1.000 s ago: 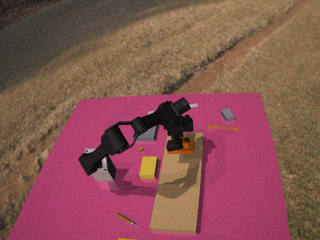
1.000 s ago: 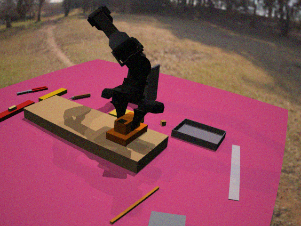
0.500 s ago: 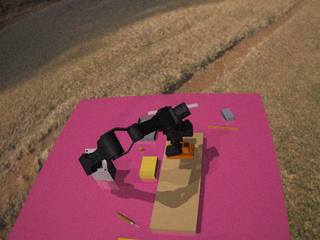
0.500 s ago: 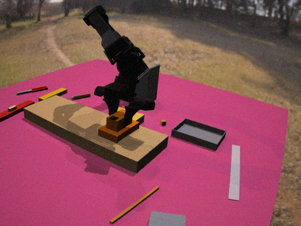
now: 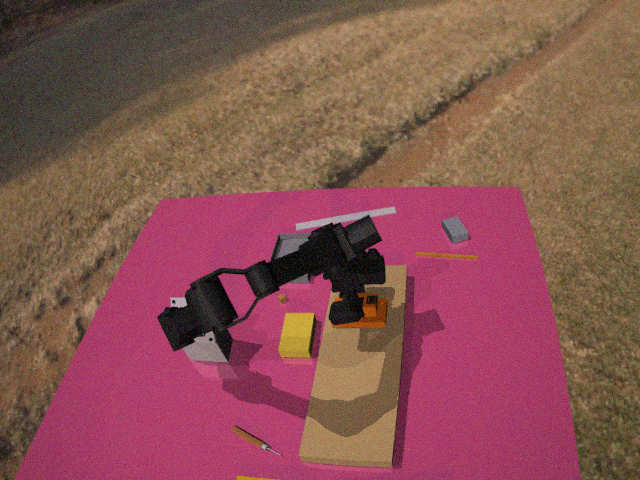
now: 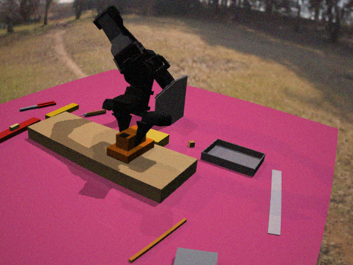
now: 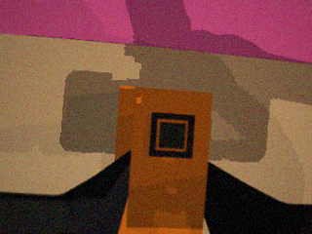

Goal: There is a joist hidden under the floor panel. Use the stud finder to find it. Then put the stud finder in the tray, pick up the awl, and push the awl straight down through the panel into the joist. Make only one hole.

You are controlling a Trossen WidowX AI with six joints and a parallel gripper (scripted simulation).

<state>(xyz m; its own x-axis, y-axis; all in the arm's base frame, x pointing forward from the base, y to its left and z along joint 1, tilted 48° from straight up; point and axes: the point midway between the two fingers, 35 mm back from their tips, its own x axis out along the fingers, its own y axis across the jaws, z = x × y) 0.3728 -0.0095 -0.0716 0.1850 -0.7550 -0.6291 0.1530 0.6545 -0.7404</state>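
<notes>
My gripper tip is 18 cm past the tray, 25 cm to the right of it and 5 cm above it. Also, from my gripper tip: small tan cube: 20 cm behind, 11 cm to the left, 6 cm below; then orange stud finder: 1 cm ahead, 2 cm above; then orange rod: 23 cm ahead, 19 cm to the left, 6 cm below.
</notes>
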